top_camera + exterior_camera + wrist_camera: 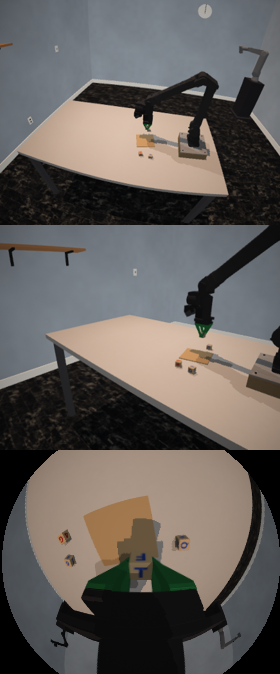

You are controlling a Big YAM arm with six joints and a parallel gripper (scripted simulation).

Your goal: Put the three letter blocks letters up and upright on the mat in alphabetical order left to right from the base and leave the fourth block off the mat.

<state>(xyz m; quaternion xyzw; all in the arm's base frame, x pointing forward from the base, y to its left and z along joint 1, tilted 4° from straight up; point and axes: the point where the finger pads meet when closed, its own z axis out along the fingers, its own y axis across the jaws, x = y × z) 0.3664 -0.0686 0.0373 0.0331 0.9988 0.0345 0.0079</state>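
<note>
My hand is 100 mm above the mat and 40 mm to the right of it.
</note>
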